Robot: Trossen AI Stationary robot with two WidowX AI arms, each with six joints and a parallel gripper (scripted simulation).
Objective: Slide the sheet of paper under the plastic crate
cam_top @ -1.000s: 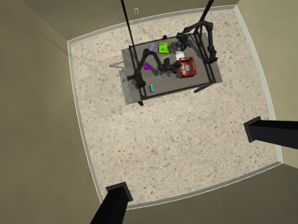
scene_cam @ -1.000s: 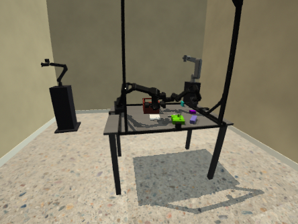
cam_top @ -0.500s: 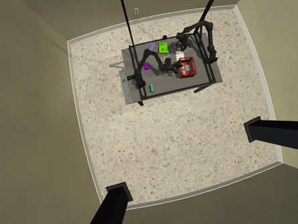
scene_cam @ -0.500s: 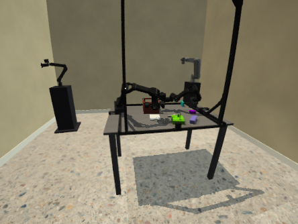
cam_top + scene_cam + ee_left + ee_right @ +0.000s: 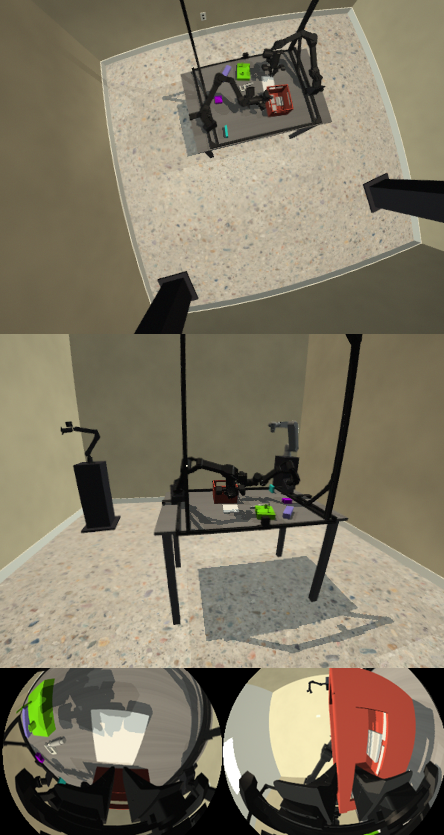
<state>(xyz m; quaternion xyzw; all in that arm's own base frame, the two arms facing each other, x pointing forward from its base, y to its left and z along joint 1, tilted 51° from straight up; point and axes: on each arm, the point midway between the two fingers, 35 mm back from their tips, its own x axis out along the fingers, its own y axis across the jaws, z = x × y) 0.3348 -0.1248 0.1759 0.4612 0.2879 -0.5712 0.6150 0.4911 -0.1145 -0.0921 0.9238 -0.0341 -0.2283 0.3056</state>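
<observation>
The sheet of paper is 10 cm below my left hand, 3 cm ahead of it and 1 cm to the right of it. The rest, counted from my left hand: crate 23 cm ahead, 4 cm to the right, 4 cm below; then green block 20 cm to the right, 14 cm behind, 5 cm below.
</observation>
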